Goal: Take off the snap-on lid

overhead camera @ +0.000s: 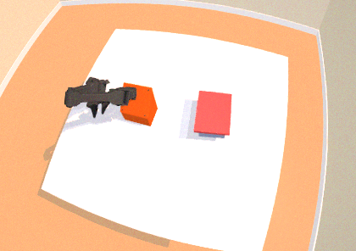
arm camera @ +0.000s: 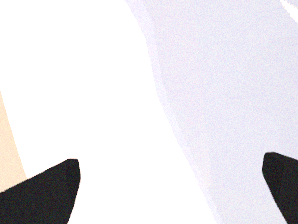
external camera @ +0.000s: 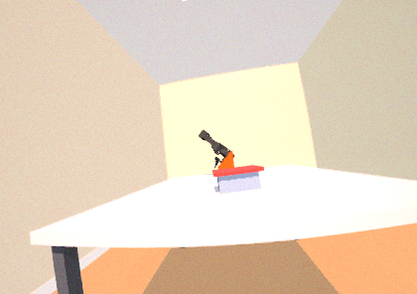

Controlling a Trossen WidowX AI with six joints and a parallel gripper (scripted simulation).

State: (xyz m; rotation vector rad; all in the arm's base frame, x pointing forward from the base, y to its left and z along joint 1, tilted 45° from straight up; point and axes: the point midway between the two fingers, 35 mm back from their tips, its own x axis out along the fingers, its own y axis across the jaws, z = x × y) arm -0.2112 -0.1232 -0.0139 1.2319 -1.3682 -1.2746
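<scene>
Now: gripper tip 630 mm short of the red lid, 120 mm to the right of it and 60 mm below it. Round my gripper tip: storage box (630 mm ahead, 120 mm to the left, 10 mm above).
</scene>
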